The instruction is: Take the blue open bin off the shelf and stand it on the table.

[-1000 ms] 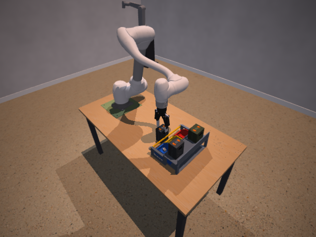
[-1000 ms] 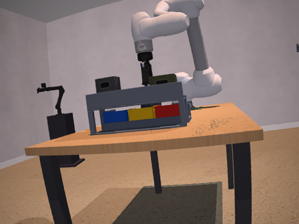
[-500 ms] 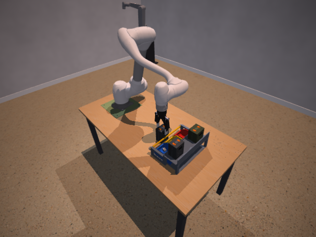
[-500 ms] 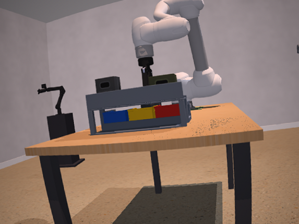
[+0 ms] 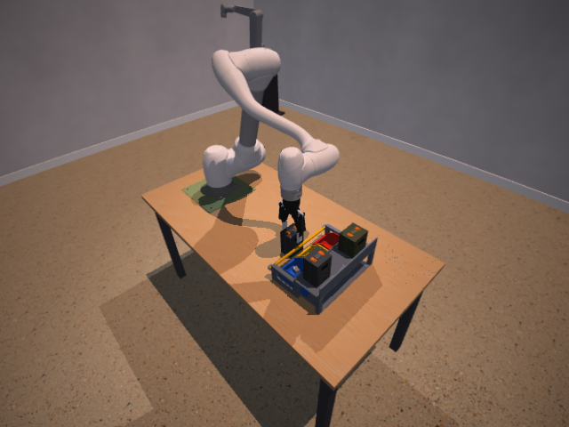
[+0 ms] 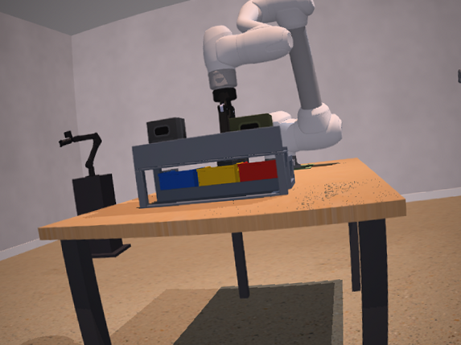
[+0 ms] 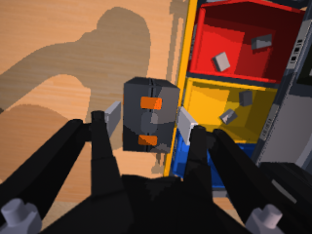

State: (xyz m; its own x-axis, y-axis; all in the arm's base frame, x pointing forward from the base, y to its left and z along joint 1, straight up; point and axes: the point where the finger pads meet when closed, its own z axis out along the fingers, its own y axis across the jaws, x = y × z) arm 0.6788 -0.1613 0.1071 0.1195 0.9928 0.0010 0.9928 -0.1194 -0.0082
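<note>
Right now my hand is 5 cm above the dark box. Also, from my hand: blue open bin: 14 cm ahead, 13 cm to the right, 7 cm below; thin yellow rod: 5 cm ahead, 6 cm below; yellow bin: 15 cm ahead, 1 cm to the right, 7 cm below.
</note>
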